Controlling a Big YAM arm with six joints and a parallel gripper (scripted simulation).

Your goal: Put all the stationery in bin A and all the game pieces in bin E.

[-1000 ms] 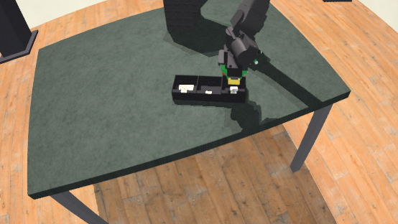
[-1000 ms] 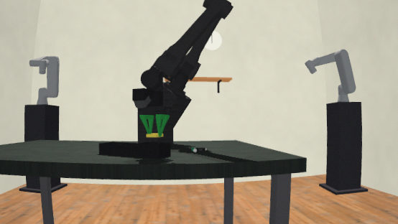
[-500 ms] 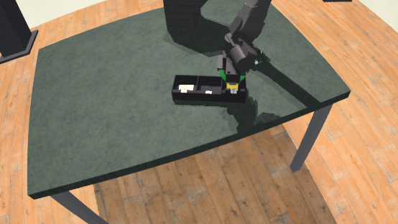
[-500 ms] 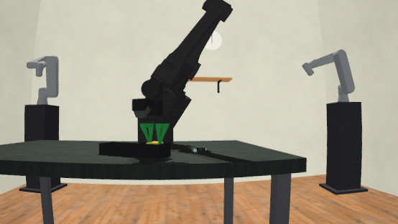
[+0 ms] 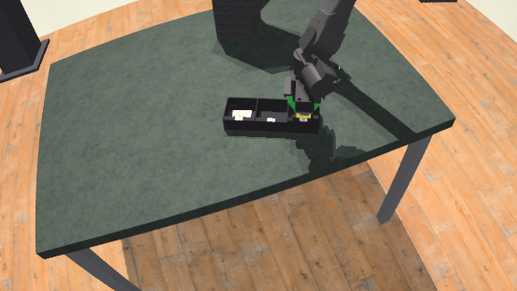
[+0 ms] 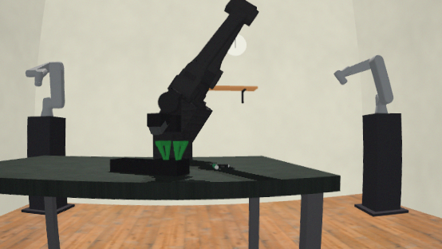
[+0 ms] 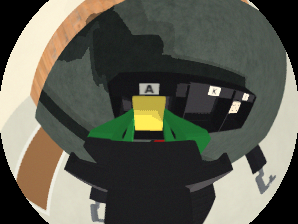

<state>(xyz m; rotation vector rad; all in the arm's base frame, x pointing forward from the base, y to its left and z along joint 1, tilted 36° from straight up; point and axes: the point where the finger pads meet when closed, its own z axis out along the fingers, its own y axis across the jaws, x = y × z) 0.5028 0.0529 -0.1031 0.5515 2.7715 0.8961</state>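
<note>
My hand is 20 mm above the grey piece. The rest, counted from my hand: red block 110 mm behind, 30 mm below, 10 mm to the left; then bin row 80 mm to the right, 20 mm behind, 10 mm below; then yellow block right at my hand.
</note>
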